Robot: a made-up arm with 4 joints.
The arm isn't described. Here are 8 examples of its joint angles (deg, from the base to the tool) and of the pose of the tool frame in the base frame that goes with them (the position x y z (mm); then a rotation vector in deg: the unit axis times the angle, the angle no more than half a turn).
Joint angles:
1: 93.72 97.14 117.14 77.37
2: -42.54 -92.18 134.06 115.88
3: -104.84 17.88 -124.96 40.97
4: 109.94 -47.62 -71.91 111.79
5: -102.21 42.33 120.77 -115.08
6: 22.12 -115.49 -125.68 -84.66
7: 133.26 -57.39 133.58 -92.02
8: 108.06 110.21 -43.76 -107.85
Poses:
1: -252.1 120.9 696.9 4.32 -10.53 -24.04
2: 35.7 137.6 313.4 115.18 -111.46 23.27
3: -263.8 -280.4 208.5 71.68 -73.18 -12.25
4: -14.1 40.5 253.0 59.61 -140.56 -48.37
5: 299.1 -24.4 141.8 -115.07 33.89 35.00
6: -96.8 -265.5 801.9 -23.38 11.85 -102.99
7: -10.7 -489.1 490.1 -1.49 34.82 -90.21
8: 136.3 99.6 185.4 -150.06 34.53 38.83
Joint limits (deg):
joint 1: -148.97..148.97
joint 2: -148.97..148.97
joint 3: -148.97..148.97
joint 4: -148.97..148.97
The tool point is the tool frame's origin. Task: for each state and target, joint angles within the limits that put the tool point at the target. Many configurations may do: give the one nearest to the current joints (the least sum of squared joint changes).
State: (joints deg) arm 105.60 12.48 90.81 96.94
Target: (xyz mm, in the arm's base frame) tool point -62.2 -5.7 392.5
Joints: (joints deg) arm 132.44 -21.57 81.83 144.40
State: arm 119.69 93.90 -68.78 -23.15
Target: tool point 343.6 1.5 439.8
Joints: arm 134.05 112.25 -36.13 -2.32
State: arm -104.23 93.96 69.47 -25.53
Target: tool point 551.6 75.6 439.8
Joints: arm -73.84 93.39 89.99 -27.27
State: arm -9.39 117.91 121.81 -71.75
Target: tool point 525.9 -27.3 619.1
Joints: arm -36.81 143.63 148.05 -87.35
